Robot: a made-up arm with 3 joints. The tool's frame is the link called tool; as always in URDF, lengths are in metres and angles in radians. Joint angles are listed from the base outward. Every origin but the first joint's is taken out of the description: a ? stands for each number. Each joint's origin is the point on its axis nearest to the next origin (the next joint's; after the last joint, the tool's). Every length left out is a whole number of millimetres.
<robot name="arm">
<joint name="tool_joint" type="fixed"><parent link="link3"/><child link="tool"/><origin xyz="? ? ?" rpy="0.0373 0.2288 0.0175"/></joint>
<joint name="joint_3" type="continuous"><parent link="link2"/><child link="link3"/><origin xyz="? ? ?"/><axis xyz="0 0 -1"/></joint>
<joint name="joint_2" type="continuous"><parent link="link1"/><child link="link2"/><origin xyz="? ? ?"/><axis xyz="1 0 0"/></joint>
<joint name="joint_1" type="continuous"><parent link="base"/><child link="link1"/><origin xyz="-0.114 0.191 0.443"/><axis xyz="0 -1 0"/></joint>
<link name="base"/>
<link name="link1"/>
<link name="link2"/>
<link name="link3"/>
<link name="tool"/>
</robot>
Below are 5 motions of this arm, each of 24 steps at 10 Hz.
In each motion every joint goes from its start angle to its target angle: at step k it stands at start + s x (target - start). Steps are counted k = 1, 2, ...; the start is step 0. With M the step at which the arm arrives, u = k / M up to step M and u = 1 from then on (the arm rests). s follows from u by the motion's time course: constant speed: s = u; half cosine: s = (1 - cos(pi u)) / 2; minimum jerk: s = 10 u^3 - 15 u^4 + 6 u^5.
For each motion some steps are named. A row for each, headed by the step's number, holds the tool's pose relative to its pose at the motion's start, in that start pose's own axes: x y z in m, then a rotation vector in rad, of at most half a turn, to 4 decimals.
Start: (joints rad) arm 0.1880 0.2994 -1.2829
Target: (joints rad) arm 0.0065 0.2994 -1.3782
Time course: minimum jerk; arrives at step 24
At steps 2, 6, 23, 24:
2: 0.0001 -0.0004 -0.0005 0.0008 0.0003 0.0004
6: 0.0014 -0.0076 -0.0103 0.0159 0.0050 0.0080
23: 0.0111 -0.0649 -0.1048 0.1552 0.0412 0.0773
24: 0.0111 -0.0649 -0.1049 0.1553 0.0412 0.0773

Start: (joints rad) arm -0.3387 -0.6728 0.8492
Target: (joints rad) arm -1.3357 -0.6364 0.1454
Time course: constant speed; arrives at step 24
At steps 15, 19, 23, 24:
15: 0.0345 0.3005 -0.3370 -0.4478 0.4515 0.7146
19: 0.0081 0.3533 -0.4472 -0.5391 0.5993 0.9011
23: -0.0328 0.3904 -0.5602 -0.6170 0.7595 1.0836
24: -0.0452 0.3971 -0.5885 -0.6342 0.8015 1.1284

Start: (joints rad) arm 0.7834 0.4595 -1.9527
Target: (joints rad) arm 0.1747 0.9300 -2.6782
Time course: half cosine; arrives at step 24
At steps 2, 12, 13, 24:
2: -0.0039 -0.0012 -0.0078 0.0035 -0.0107 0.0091
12: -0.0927 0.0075 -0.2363 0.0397 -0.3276 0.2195
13: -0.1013 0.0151 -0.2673 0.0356 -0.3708 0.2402
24: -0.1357 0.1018 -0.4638 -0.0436 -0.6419 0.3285

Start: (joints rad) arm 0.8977 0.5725 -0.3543
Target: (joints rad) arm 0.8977 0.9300 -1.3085
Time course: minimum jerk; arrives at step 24
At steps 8, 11, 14, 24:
8: 0.0031 -0.0196 -0.0159 0.0198 -0.0263 0.2113
11: 0.0063 -0.0368 -0.0329 0.0331 -0.0667 0.4234
14: 0.0096 -0.0527 -0.0521 0.0385 -0.1257 0.6513
24: 0.0130 -0.0715 -0.0820 0.0249 -0.2421 0.9845

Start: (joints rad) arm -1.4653 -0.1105 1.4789
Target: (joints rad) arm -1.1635 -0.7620 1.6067
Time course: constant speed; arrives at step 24
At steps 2, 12, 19, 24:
2: -0.0219 -0.0092 0.0186 0.0218 -0.0569 -0.0073
12: -0.1350 -0.0632 0.0906 0.1409 -0.3381 -0.0616
19: -0.2141 -0.1053 0.1194 0.2320 -0.5310 -0.1167
24: -0.2687 -0.1351 0.1294 0.2999 -0.6664 -0.1644

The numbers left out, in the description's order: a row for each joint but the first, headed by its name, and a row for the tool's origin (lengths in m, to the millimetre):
tool: 0.007 -0.038 0.000
joint_3: 0.000 -0.185 0.309
joint_2: 0.549 0.000 0.117

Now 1 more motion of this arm.
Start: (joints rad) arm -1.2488 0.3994 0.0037
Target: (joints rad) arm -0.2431 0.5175 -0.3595
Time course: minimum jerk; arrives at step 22
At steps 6, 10, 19, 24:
6: -0.0553 0.0251 0.0484 -0.0118 -0.1158 0.1024
10: -0.1985 0.0723 0.1307 -0.0589 -0.3726 0.3297
19: -0.5265 0.1196 0.1756 -0.2376 -0.8768 0.7649
24: -0.5387 0.1200 0.1741 -0.2463 -0.8950 0.7801

